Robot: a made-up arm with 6 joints.
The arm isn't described. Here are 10 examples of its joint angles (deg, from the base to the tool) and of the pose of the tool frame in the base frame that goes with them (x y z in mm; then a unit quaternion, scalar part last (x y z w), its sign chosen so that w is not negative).
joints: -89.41 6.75 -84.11 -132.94 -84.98 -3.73
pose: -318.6 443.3 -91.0 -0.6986 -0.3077 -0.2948 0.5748
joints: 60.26 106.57 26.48 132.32 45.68 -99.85
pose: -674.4 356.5 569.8 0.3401 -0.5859 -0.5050 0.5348
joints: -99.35 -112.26 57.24 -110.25 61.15 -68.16
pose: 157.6 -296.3 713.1 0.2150 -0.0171 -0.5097 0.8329
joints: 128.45 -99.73 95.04 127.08 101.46 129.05
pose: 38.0 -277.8 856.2 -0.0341 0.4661 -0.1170 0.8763
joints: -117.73 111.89 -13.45 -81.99 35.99 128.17
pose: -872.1 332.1 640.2 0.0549 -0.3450 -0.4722 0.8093
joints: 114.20 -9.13 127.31 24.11 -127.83 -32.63
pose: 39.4 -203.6 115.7 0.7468 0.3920 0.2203 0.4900
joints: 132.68 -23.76 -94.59 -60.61 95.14 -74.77
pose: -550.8 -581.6 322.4 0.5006 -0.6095 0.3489 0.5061
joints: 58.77 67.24 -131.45 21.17 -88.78 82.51
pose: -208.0 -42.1 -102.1 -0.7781 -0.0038 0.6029 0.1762
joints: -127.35 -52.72 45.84 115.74 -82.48 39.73
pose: -408.5 -135.5 -453.0 0.9032 -0.3658 0.0346 0.2220
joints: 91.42 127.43 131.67 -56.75 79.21 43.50
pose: -263.2 -522.0 324.3 0.4728 -0.1262 -0.4525 0.7455
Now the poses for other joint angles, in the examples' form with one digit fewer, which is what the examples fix.
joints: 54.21 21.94 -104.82 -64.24 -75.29 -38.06
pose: 128 454 496 -0.582 0.183 0.529 0.590
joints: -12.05 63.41 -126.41 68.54 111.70 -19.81
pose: 92 -457 -655 -0.456 0.804 -0.243 0.295
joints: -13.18 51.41 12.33 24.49 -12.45 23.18
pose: 545 -369 637 0.282 0.227 0.102 0.927
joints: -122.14 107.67 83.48 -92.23 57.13 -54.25
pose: 552 221 461 0.586 0.293 0.586 0.477
